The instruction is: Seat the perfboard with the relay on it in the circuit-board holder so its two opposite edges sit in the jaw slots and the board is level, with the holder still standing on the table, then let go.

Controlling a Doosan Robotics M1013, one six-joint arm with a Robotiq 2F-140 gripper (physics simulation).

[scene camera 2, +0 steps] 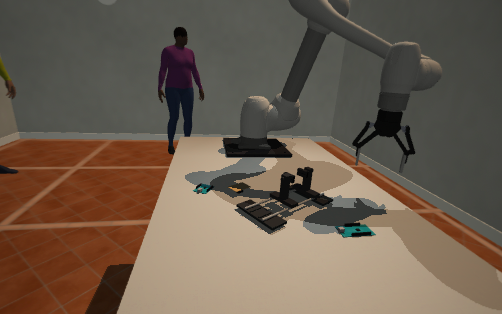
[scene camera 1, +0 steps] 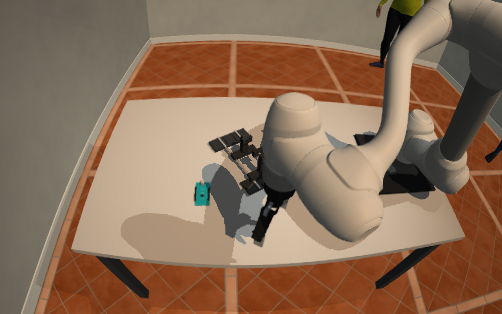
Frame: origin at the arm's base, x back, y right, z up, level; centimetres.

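Seen in the pictures: gripper, fingertip midpoint: (scene camera 2: 377,168) (scene camera 1: 270,225); arm's base, origin of the base link: (scene camera 2: 253,144) (scene camera 1: 397,159).
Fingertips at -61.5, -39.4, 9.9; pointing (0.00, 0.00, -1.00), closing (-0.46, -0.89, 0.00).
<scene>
Pixels of each thing's top centre, then the offset from my fingertips to it, as dx, dy, dz. "spot": a spot on its surface instead.
- small orange-yellow board, middle of its top: (scene camera 2: 239,186) +2.5, +50.2, -9.3
- black circuit-board holder, surface spot: (scene camera 2: 262,215) (scene camera 1: 224,138) spot: -17.2, +44.3, -9.4
- teal circuit board, middle of its top: (scene camera 2: 355,227) (scene camera 1: 202,191) -22.5, +17.7, -10.1
- smaller teal board, middle of its top: (scene camera 2: 203,185) +4.5, +63.3, -10.1
The perfboard, a small orange-yellow board (scene camera 2: 236,189), lies on the table partly in shadow in scene camera 2; its relay cannot be made out. In scene camera 1 the board does not show. The black circuit-board holder (scene camera 1: 231,138) (scene camera 2: 262,215) stands on the table, with two upright jaw posts and pale rails. No board shows between its jaws in scene camera 2; the arm hides part of it in scene camera 1. My gripper (scene camera 1: 269,217) (scene camera 2: 380,166) is open and empty, pointing down, high above the table and to the right of the holder in scene camera 2.
A teal circuit board (scene camera 1: 202,194) (scene camera 2: 356,230) lies near the holder. A smaller teal board (scene camera 2: 203,188) lies left of the perfboard in scene camera 2. The robot's black base plate (scene camera 2: 235,149) is at the table's far end. Two people stand beyond the table (scene camera 1: 107,220).
</scene>
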